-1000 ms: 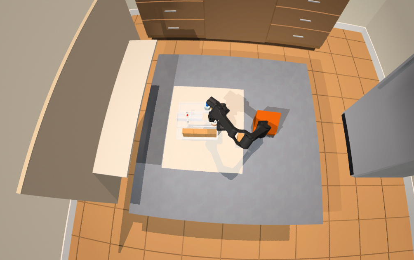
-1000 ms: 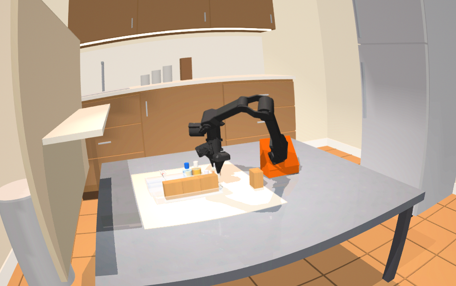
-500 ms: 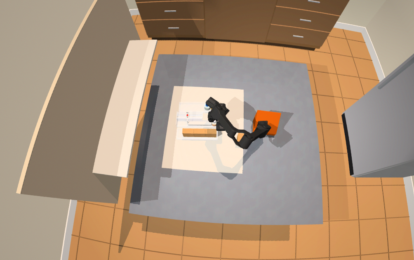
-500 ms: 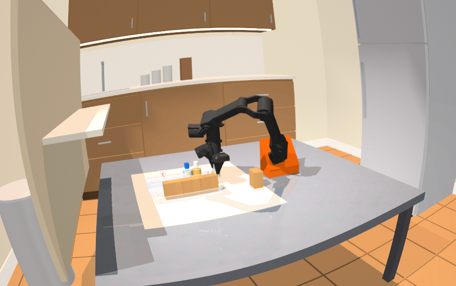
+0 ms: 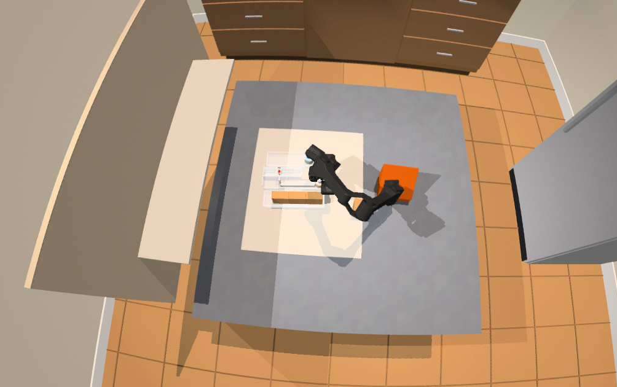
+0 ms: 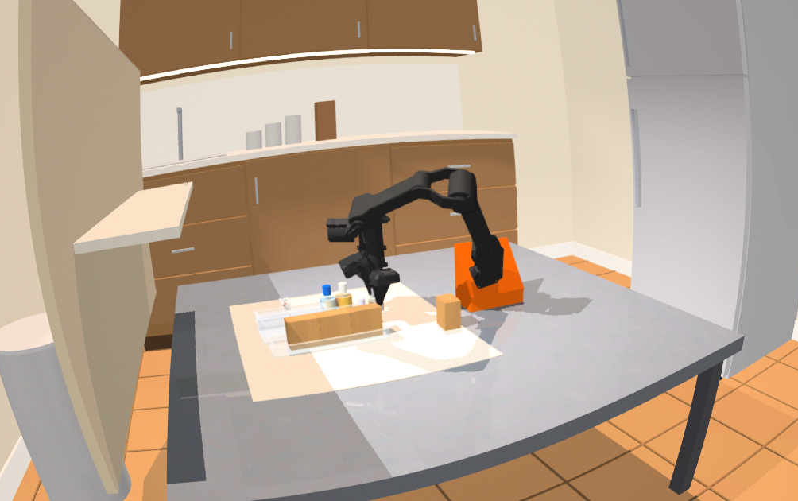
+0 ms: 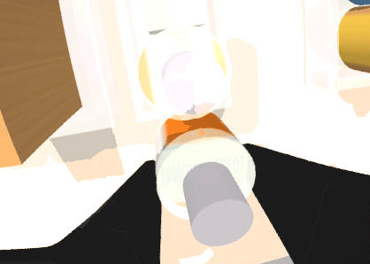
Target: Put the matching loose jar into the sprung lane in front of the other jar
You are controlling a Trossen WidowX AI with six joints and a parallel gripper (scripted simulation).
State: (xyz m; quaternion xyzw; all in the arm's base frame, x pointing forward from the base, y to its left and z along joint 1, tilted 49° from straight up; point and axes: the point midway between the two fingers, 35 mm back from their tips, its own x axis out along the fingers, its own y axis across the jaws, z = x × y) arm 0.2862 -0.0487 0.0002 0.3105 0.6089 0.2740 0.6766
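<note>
Right now the sprung lane is 19 cm ahead of my gripper tip, 2 cm to the right of it and 3 cm below it. Round my gripper tip: brown box: 14 cm behind, 12 cm to the left, 1 cm below; then wall shelf: 55 cm ahead, 1 cm to the right, 32 cm above; then red mark: 22 cm ahead, 4 cm to the right, 2 cm above.
</note>
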